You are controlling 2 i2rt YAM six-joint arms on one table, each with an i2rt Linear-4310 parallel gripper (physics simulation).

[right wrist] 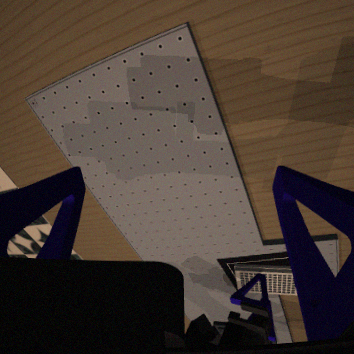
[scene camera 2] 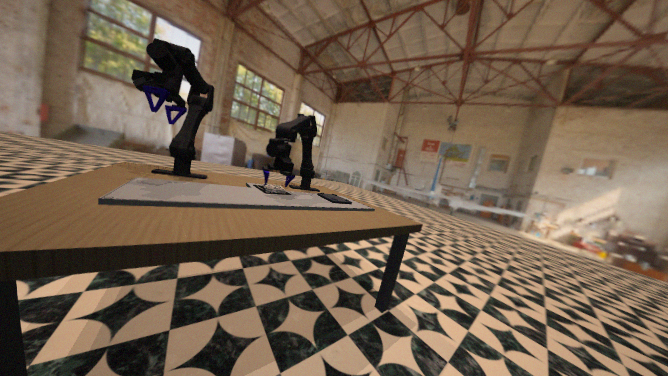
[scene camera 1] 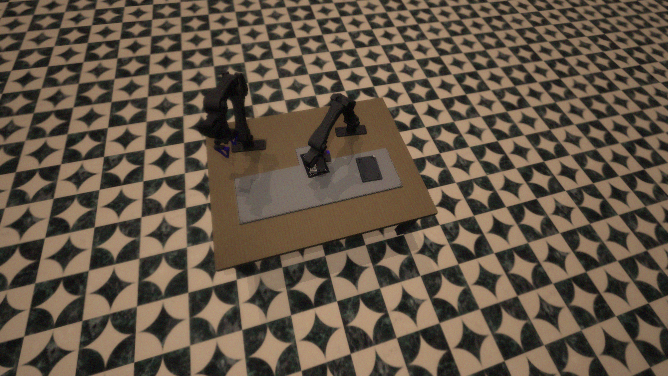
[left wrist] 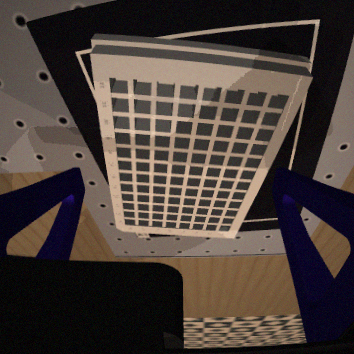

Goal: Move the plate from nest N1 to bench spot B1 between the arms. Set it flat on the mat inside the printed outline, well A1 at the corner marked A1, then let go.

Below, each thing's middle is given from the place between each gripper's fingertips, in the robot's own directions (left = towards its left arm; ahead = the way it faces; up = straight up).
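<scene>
From my left hand: dark outlined mat (left wrist: 63,41) 10 mm behind, 20 mm to the right, 20 mm below. My left hand: 10 mm past the well plate (left wrist: 189,129), 10 mm above it.
From my right hand: dark outlined mat 420 mm to the left, 210 mm below, 20 mm ahead. From my right hand: well plate 430 mm to the left, 200 mm below, 20 mm ahead.
</scene>
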